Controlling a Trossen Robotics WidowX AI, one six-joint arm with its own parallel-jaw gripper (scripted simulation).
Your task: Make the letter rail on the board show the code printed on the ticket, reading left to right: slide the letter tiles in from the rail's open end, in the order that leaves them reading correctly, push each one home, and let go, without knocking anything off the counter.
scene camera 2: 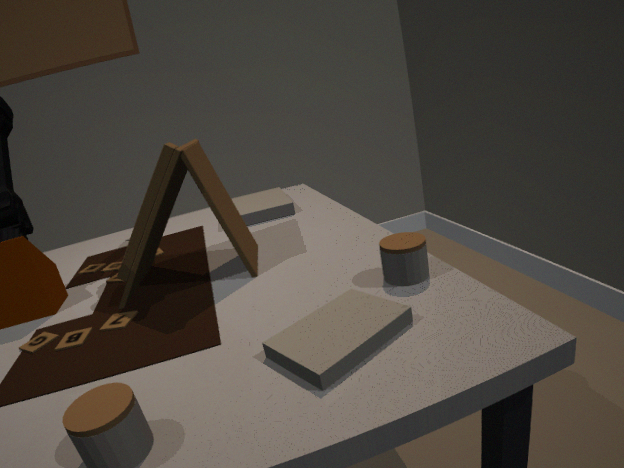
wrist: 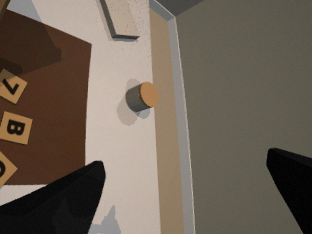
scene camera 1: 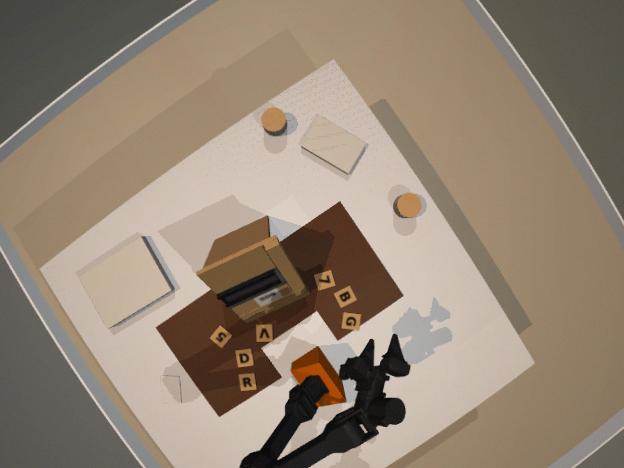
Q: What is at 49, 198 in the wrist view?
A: My gripper.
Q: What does my gripper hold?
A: Nothing.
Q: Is my gripper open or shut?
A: Open.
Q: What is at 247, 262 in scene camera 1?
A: An a-frame board.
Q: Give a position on a brown mat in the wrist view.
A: At 56, 65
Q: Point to a brown mat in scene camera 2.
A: At 176, 316
